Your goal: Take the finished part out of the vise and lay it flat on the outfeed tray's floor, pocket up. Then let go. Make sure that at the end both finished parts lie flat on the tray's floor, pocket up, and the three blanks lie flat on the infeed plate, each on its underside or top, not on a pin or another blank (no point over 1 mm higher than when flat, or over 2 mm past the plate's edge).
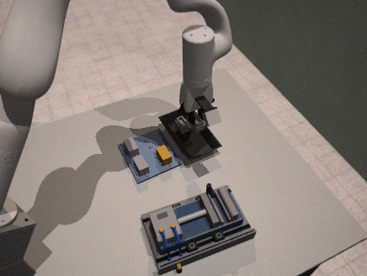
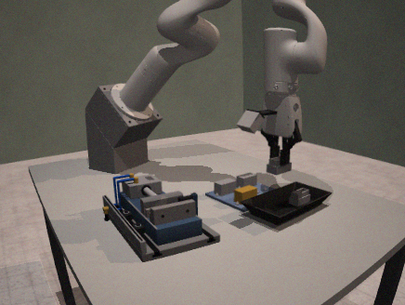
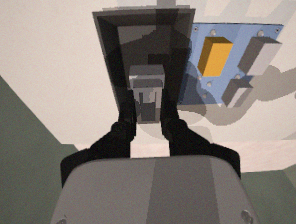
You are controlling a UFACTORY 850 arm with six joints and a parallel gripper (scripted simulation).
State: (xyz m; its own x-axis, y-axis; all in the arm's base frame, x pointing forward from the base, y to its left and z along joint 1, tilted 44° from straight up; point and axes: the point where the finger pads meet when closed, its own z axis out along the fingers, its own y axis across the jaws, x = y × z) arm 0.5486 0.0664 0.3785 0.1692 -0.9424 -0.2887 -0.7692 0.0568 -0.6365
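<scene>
Now: hand 140 mm above the orange block, 120 mm past it and 20 mm to the left of it. Also, from my hand: blue plate: 170 mm behind, 160 mm below, 20 mm to the left; then blue vise: 300 mm to the right, 130 mm below, 90 mm behind.
</scene>
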